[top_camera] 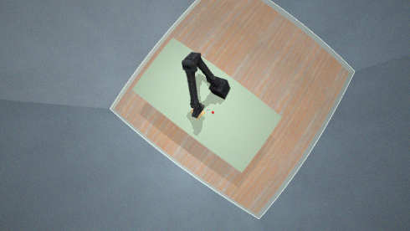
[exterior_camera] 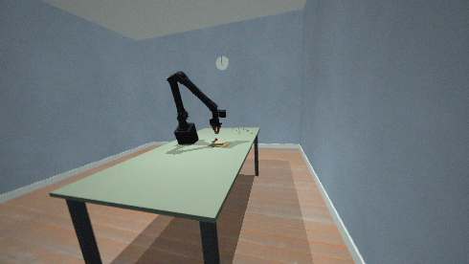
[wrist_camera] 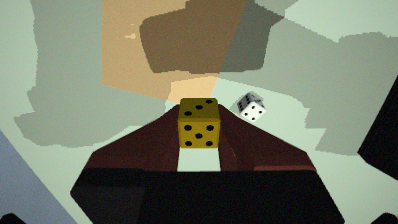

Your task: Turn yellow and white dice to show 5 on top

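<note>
My hand is 4 cm short of the tan mat, 1 cm to the left of it and 12 cm above it. Round my hand: red die 6 cm behind, 14 cm to the left, 11 cm below; yellow die right at my hand; white die 7 cm behind, 7 cm to the left, 11 cm below.
</note>
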